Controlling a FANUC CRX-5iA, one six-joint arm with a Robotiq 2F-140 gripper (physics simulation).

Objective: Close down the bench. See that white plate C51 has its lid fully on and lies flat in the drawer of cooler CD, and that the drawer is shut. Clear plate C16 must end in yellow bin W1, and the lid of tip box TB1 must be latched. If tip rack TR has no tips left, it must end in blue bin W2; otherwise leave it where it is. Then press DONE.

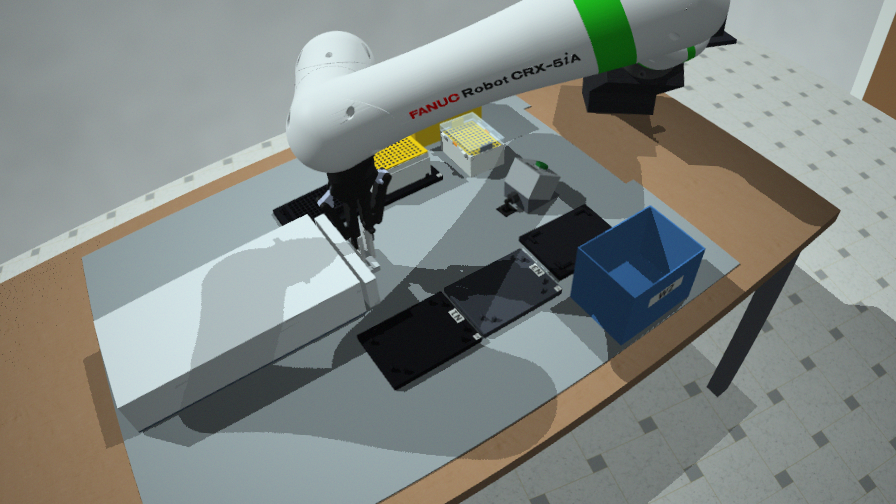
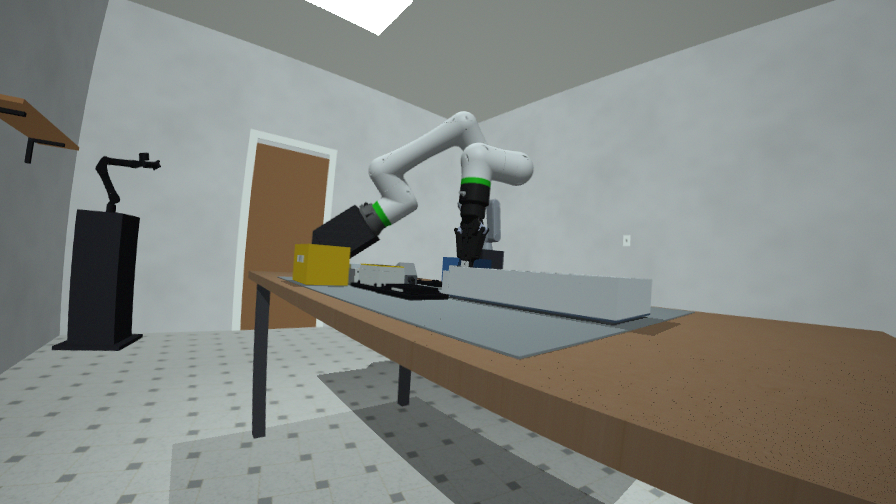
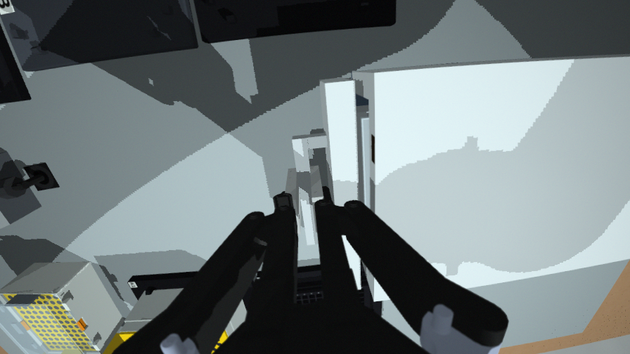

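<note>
My gripper (image 1: 368, 250) (image 3: 305, 180) is shut on the handle (image 3: 301, 155) of the drawer. The drawer front (image 1: 371, 293) (image 3: 341, 135) stands slightly off white cooler CD (image 1: 156, 325) (image 2: 551, 294) (image 3: 475, 210), with a narrow gap. A pale edge (image 3: 365, 150) shows inside; which object it is cannot be told. Tip box TB1 (image 1: 474, 161) has a clear lid; its latch is too small to judge. Yellow-topped tip rack TR (image 1: 401, 155) is partly hidden by the arm. Yellow bin W1 (image 2: 322, 266) and blue bin W2 (image 1: 601, 288) stand apart. C16 cannot be clearly identified.
A grey box (image 1: 529, 188) with a green button (image 1: 540, 165) stands beyond the nests. Three dark plate nests (image 1: 416, 338) (image 1: 501, 291) (image 1: 557, 241) line the mat towards W2; the middle one looks covered by something see-through. A black grid (image 1: 300, 203) lies behind the gripper.
</note>
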